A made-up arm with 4 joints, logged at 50 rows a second.
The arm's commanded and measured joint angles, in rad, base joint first. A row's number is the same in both.
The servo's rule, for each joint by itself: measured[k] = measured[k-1] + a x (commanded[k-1-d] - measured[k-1]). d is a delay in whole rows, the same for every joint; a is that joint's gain. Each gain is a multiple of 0.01, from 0.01 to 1. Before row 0 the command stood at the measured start. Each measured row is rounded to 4 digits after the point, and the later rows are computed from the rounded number. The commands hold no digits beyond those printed.
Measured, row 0:
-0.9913, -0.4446, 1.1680, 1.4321
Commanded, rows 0 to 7:
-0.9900, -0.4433, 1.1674, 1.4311
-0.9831, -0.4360, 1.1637, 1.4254
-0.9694, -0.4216, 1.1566, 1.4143
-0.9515, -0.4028, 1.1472, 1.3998
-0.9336, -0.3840, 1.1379, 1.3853
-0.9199, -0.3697, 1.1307, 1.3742
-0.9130, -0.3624, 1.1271, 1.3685
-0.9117, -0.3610, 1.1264, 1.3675
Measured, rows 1 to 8:
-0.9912, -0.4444, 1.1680, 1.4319
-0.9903, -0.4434, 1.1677, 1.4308
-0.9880, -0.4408, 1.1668, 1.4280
-0.9840, -0.4362, 1.1652, 1.4232
-0.9785, -0.4299, 1.1630, 1.4168
-0.9721, -0.4227, 1.1604, 1.4096
-0.9656, -0.4155, 1.1577, 1.4026
-0.9597, -0.4090, 1.1552, 1.3966
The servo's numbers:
d 0
a 0.11 0.12 0.08 0.17

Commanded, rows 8 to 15:
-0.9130, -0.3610, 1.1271, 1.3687
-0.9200, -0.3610, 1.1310, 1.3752
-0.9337, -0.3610, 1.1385, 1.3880
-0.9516, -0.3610, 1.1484, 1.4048
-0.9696, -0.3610, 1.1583, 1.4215
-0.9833, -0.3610, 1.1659, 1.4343
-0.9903, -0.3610, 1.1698, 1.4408
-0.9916, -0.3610, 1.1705, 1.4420
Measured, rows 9 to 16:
-0.9546, -0.4032, 1.1530, 1.3919
-0.9508, -0.3981, 1.1512, 1.3891
-0.9489, -0.3936, 1.1502, 1.3889
-0.9492, -0.3897, 1.1501, 1.3916
-0.9514, -0.3863, 1.1508, 1.3967
-0.9549, -0.3833, 1.1520, 1.4031
-0.9588, -0.3806, 1.1534, 1.4095
-0.9624, -0.3782, 1.1548, 1.4150

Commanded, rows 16 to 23:
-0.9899, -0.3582, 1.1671, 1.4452
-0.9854, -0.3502, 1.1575, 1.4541
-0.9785, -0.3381, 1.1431, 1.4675
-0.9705, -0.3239, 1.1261, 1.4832
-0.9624, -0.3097, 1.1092, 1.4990
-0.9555, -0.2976, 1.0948, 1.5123
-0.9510, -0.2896, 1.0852, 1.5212
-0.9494, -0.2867, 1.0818, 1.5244
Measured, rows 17 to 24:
-0.9654, -0.3758, 1.1558, 1.4201
-0.9676, -0.3727, 1.1559, 1.4259
-0.9688, -0.3685, 1.1549, 1.4330
-0.9690, -0.3631, 1.1526, 1.4415
-0.9683, -0.3567, 1.1491, 1.4513
-0.9669, -0.3496, 1.1448, 1.4617
-0.9652, -0.3424, 1.1400, 1.4718
-0.9635, -0.3357, 1.1353, 1.4807

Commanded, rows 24 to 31:
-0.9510, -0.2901, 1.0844, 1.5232
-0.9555, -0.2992, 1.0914, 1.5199
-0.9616, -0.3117, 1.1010, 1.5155
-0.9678, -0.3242, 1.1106, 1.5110
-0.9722, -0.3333, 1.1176, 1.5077
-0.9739, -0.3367, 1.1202, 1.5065
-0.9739, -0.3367, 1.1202, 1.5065
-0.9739, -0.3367, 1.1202, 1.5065
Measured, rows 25 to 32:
-0.9621, -0.3302, 1.1312, 1.4879
-0.9614, -0.3265, 1.1280, 1.4933
-0.9614, -0.3247, 1.1258, 1.4971
-0.9621, -0.3246, 1.1246, 1.4995
-0.9632, -0.3256, 1.1240, 1.5009
-0.9644, -0.3269, 1.1237, 1.5019
-0.9654, -0.3281, 1.1234, 1.5027
-0.9663, -0.3291, 1.1231, 1.5033

